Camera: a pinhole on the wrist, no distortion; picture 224 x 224 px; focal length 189.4 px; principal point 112.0 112.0 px. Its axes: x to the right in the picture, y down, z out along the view. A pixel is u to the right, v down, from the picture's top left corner.
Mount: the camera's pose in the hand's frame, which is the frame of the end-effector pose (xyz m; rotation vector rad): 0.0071 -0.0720 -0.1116 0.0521 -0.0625 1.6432
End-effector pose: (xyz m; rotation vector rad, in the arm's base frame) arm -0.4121 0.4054 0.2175 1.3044 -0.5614 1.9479
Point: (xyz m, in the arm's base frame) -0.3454 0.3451 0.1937
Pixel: 194 173
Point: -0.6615 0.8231 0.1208
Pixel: behind the camera
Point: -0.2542 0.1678 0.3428
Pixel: 177 109
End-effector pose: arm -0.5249 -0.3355 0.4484 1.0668 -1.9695 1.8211
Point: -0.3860 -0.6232 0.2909
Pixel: 178 152
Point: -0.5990 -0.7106 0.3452
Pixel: 215 58
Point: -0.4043 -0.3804 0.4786
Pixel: 102 171
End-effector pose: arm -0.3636 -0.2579 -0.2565 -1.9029 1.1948 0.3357
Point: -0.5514 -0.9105 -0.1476
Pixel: behind the camera
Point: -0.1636 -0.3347 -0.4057
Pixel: outside the picture
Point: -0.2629 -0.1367 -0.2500
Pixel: 95 141
